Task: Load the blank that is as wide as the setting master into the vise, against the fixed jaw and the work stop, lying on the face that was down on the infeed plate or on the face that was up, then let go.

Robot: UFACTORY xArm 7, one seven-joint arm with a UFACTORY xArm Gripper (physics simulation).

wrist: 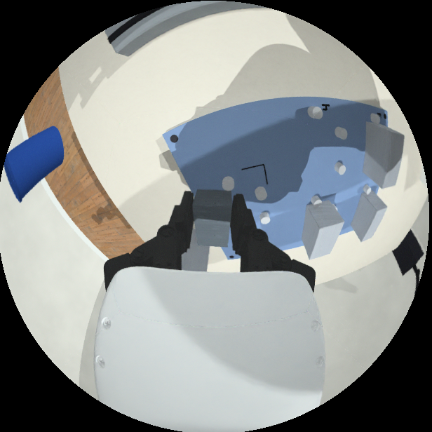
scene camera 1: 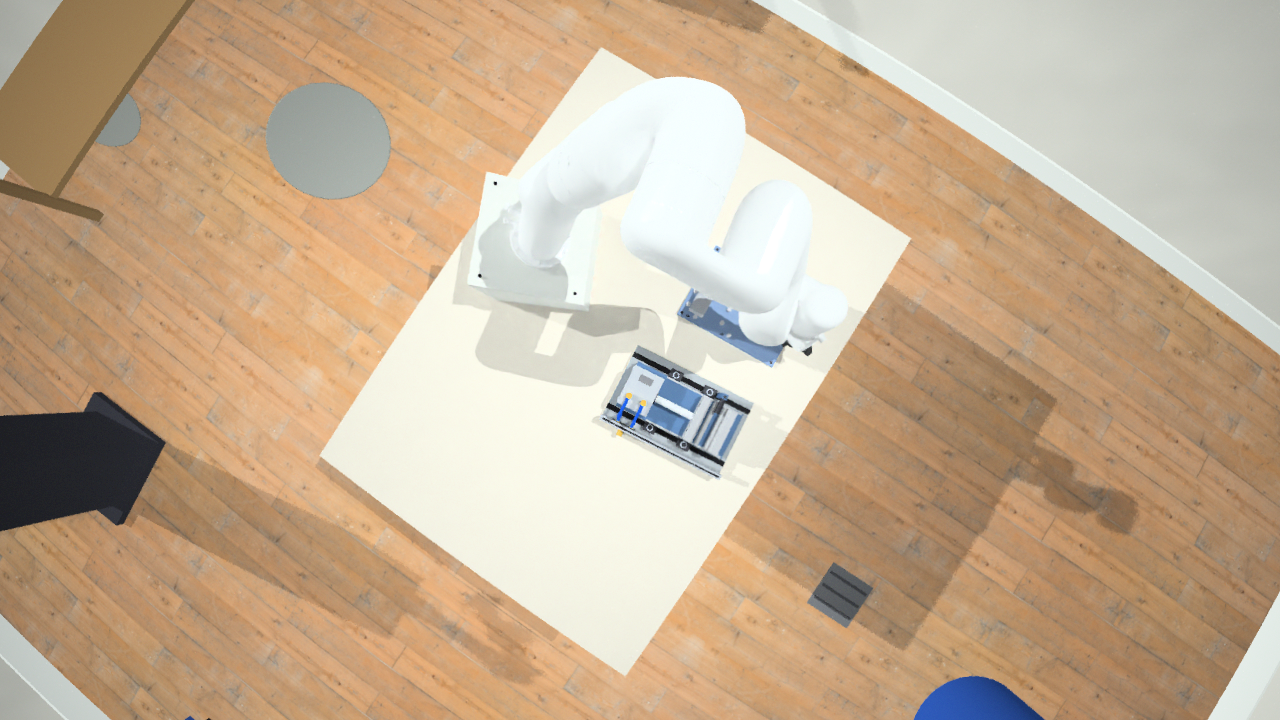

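Where they show: arm's base, origin of the base link: [scene camera 1: 540, 239].
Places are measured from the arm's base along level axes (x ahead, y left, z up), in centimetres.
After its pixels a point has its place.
Note:
My gripper [scene camera 1: 807, 348] [wrist: 212, 205] is shut on a grey rectangular blank [wrist: 212, 232], with one finger against each side. The blank is at the near left edge of the blue infeed plate [scene camera 1: 732, 338] {x 47.1, y 4.2, z -11.0 cm} [wrist: 225, 125]; whether it touches the plate is unclear. Grey blocks [wrist: 324, 231] [wrist: 369, 216] [wrist: 384, 155] stand at the right part of the plate in the wrist view. I cannot tell which block, if any, is the setting master. The vise [scene camera 1: 666, 436] {x 45.2, y -23.2, z -9.8 cm} [wrist: 160, 27] lies beside the plate, with a white bar [scene camera 1: 673, 406] {x 42.6, y -16.3, z -3.2 cm} across its middle. The arm hides much of the plate in the scene view.
Pale round pegs [wrist: 340, 167] [wrist: 265, 217] stand on the plate among the blocks. Blue prongs with orange tips [scene camera 1: 637, 414] {x 36.8, y -21.5, z -0.8 cm} stand at the vise's left end. The robot base [scene camera 1: 577, 268] {x 9.3, y -1.0, z -3.0 cm} is left of the plate. A blue cylinder [scene camera 1: 975, 702] [wrist: 35, 160] stands off the cream mat [scene camera 1: 501, 465] {x 15.3, y -49.4, z -11.9 cm}.

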